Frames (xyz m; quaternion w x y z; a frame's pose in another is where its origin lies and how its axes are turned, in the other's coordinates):
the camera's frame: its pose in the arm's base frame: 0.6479 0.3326 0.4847 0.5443 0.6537 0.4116 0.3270
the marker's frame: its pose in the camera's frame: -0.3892 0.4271 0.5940 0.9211 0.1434 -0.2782 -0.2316
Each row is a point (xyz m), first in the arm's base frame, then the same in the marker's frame.
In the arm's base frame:
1: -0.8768 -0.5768 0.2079
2: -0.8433 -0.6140 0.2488
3: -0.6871 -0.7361 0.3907
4: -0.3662 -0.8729 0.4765
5: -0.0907 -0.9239 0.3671
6: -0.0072 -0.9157 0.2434
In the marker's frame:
1: -1.0061 -1.7390 -0.4239
2: -1.0281 -1.6892 -0.3890
3: -1.0755 -1.4897 -0.2571
4: -0.9932 -1.2258 -0.0276
5: -0.7800 -1.1318 0.1626
6: -0.6494 -1.1695 0.2248

